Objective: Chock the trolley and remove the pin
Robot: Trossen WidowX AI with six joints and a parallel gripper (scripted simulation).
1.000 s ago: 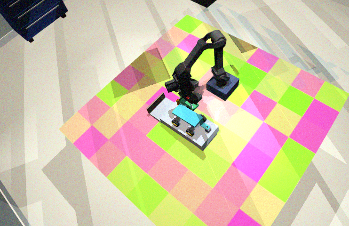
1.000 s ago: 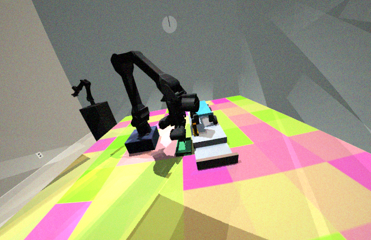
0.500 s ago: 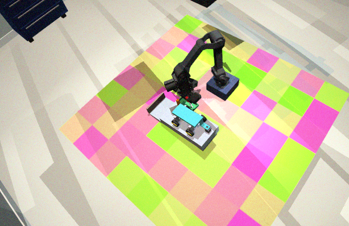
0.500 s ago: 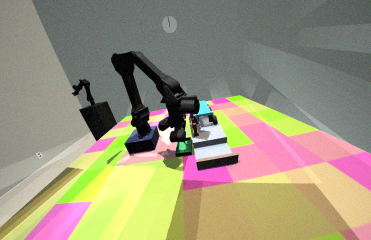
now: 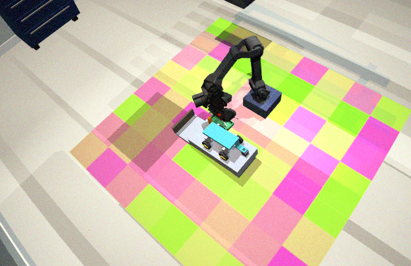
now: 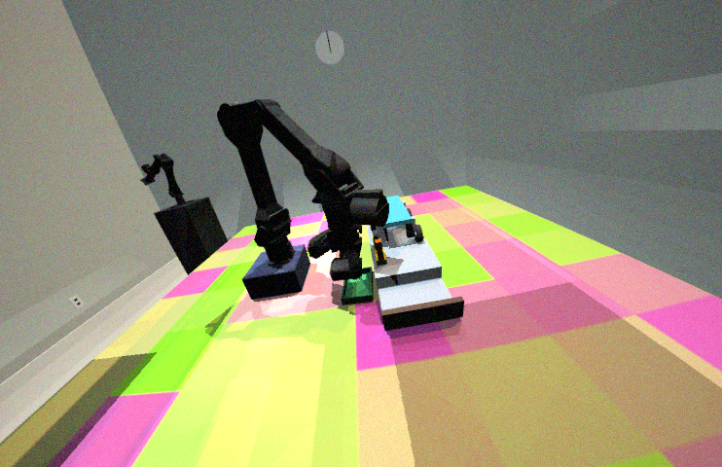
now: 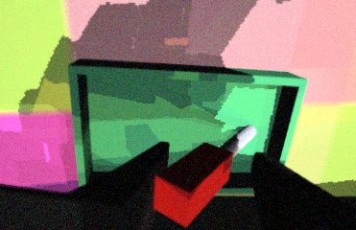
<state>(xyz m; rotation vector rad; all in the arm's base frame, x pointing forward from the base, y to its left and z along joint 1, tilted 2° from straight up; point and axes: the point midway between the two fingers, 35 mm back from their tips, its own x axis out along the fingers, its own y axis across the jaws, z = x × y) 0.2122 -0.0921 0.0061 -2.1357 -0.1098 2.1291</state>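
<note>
Now: the yellow chock 70 mm ahead of my gripper tip, 10 mm to the left of it and 40 mm above it. From my gripper tip the other things lie so: red-headed stop pin (right at my gripper tip); trolley (120 mm ahead, 110 mm to the left, 70 mm above).
</note>
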